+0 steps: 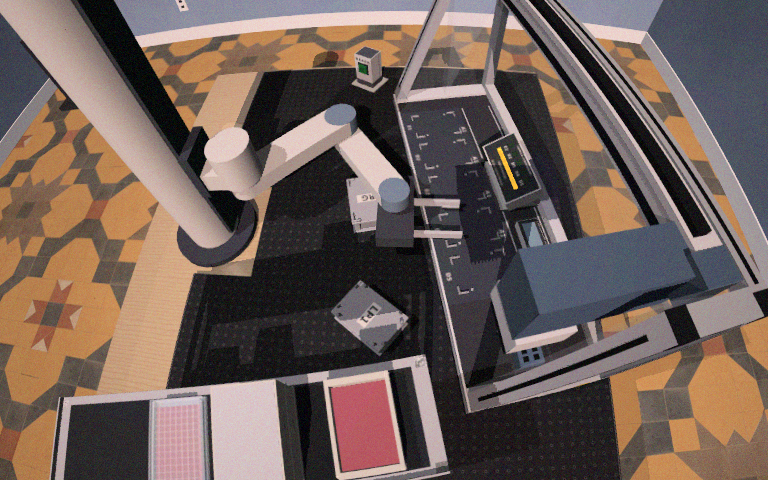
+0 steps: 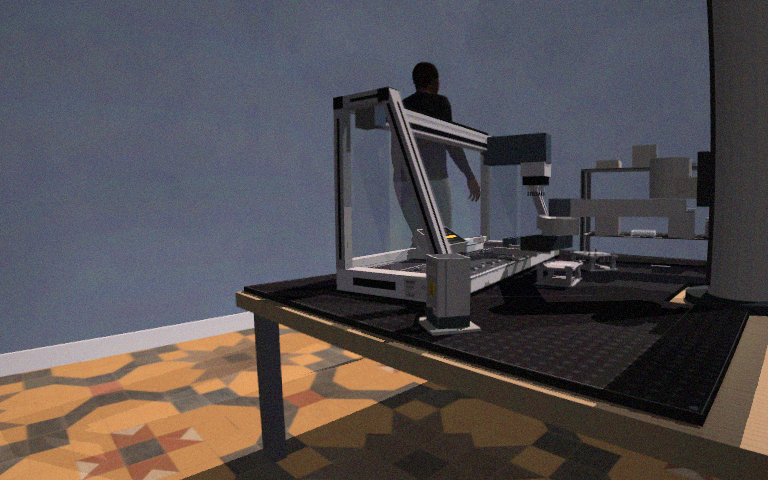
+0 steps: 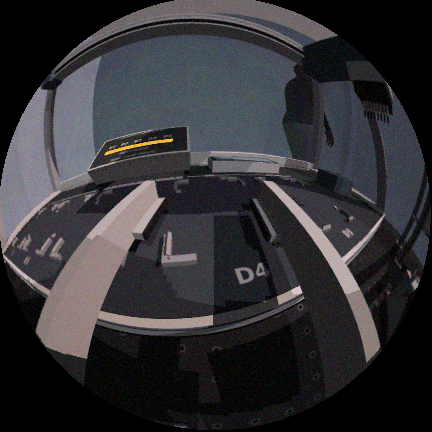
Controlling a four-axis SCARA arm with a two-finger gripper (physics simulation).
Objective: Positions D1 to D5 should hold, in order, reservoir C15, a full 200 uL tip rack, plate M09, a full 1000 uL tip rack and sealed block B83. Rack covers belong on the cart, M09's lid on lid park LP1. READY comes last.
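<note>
My gripper (image 1: 461, 218) (image 3: 207, 190) is open and empty, fingers apart over the near edge of deck position D4. The D4 label (image 3: 251, 274) and a corner bracket (image 3: 179, 258) show between and below the fingers. The deck (image 1: 438, 121) has corner brackets; no labware shows on its visible positions. Lid park LP1 (image 1: 390, 310) stands in front of the deck, with no lid on it. A pink gridded item (image 1: 178, 438) and a red-topped item with a cream rim (image 1: 365, 424) sit in a tray-like frame (image 1: 434, 418); their labels are not visible. A box with a green screen (image 1: 363, 67) stands at the far side.
Nest RG (image 1: 357, 217) is partly under the arm. A display with a yellow bar (image 1: 508, 168) (image 3: 138, 146) stands behind the deck. A blue gantry block (image 1: 617, 277) overhangs its near end, with a pipette head (image 2: 535, 172) (image 3: 372, 95). A person (image 2: 433, 152) (image 3: 300, 105) stands behind.
</note>
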